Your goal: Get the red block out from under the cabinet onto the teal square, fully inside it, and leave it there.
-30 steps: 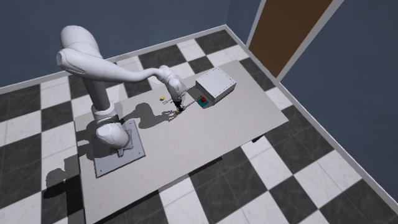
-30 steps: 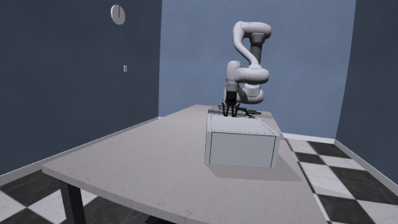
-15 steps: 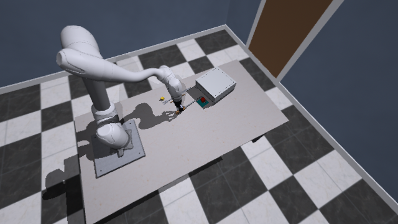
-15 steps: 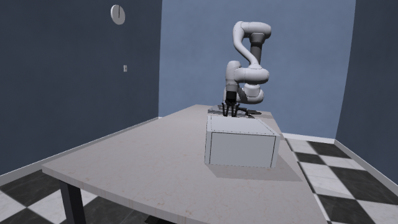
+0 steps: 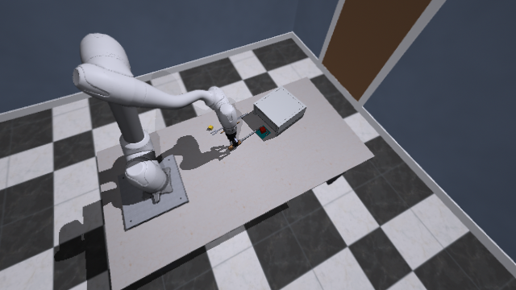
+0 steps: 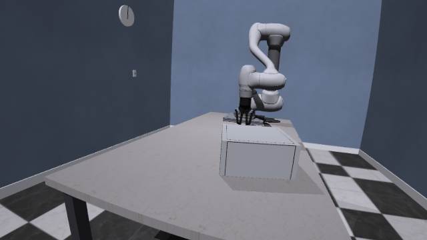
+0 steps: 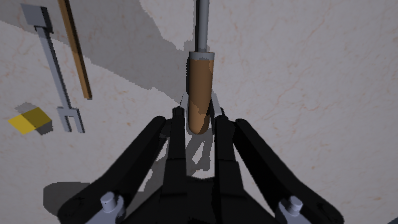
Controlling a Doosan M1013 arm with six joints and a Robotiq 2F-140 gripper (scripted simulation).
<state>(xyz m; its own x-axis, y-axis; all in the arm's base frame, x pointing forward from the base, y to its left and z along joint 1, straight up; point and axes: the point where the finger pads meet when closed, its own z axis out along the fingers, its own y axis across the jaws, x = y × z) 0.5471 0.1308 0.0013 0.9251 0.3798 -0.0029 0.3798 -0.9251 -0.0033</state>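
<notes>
The hook tool lies 130 mm ahead of my hand, 20 mm below it and 10 mm to the left of it. Round my hand: small yellow piece (220 mm to the left, 130 mm behind, 30 mm below); then thin brown stick (180 mm to the left, 30 mm below, 20 mm ahead); then grey forked tool (190 mm to the left, 50 mm behind, 30 mm below).
</notes>
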